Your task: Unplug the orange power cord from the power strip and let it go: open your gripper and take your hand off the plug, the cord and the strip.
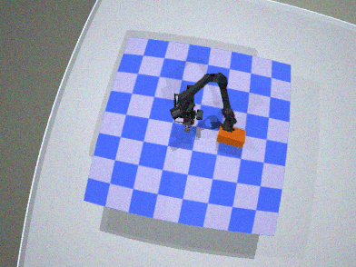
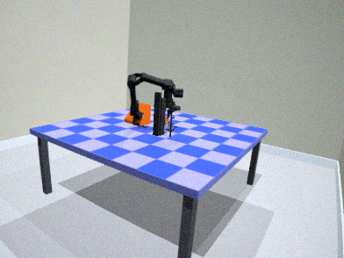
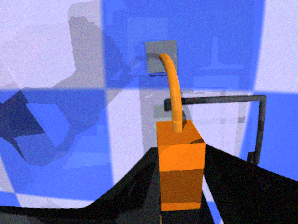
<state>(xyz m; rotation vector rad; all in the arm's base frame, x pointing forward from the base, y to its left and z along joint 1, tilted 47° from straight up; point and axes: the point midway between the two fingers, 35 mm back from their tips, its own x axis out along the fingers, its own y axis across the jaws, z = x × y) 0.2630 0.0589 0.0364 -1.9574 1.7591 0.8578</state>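
The orange plug is 1 cm ahead of my gripper tip and 3 cm to the right of it. Round my gripper tip: dark upright block 3 cm ahead, 13 cm to the right, 5 cm above.
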